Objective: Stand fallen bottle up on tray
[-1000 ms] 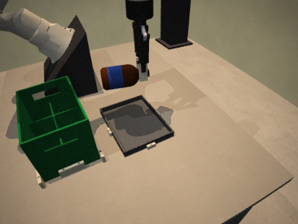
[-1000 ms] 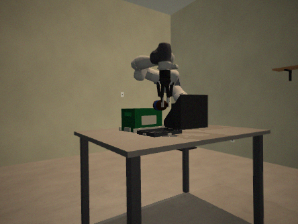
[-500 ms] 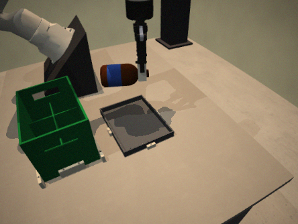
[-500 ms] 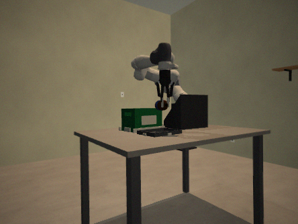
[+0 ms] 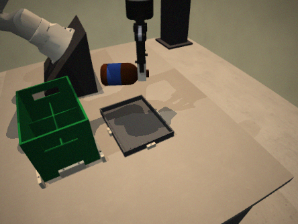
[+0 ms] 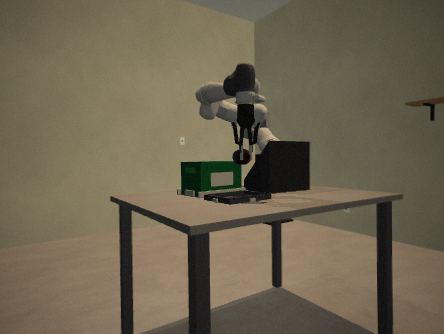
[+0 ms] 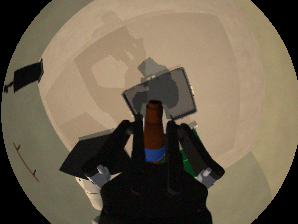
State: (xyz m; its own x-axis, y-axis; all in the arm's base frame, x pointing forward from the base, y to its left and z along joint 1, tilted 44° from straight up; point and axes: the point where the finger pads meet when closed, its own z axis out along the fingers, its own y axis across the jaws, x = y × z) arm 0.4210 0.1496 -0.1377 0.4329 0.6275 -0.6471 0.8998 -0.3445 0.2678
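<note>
Now: hand 5 cm to the left of the bottle, 2 cm past it and 2 cm above it. From my hand the other things lie so: green crate: 31 cm to the right, 13 cm below, 2 cm behind; then dark tray: 20 cm below, 5 cm to the right, 1 cm ahead.
</note>
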